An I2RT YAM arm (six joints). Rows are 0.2 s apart.
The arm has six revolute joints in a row. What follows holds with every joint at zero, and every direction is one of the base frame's. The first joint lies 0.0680 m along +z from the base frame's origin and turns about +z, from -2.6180 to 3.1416 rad. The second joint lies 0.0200 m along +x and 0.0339 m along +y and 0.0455 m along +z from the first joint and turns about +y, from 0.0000 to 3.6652 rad. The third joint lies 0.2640 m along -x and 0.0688 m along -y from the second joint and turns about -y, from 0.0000 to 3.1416 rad. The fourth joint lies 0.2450 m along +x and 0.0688 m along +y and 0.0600 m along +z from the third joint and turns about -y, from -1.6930 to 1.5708 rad. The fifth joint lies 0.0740 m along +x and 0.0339 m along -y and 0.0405 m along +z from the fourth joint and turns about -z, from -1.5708 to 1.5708 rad. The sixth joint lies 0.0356 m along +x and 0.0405 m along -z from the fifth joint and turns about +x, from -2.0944 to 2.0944 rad. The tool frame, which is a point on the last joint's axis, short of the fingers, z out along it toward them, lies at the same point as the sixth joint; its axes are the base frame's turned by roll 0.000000, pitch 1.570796 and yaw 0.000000 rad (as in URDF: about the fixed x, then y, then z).
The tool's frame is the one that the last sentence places.
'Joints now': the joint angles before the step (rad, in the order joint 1, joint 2, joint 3, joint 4, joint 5, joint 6). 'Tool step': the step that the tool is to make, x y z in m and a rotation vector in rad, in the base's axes. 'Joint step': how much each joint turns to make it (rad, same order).
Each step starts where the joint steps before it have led.
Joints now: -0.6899 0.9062 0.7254 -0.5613 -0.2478 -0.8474
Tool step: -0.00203 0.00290 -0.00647 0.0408 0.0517 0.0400
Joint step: 0.0000 0.0107 0.0000 -0.0629 -0.0275 -0.0301
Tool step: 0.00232 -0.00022 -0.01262 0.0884 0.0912 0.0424
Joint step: 0.0007 0.0610 0.0091 -0.0825 -0.0343 -0.0268
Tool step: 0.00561 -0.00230 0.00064 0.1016 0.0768 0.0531
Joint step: 0.0001 0.0820 0.0676 -0.1198 -0.0530 -0.0313
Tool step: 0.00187 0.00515 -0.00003 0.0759 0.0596 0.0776
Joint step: 0.0194 0.0412 0.0385 -0.1091 -0.0439 -0.0473
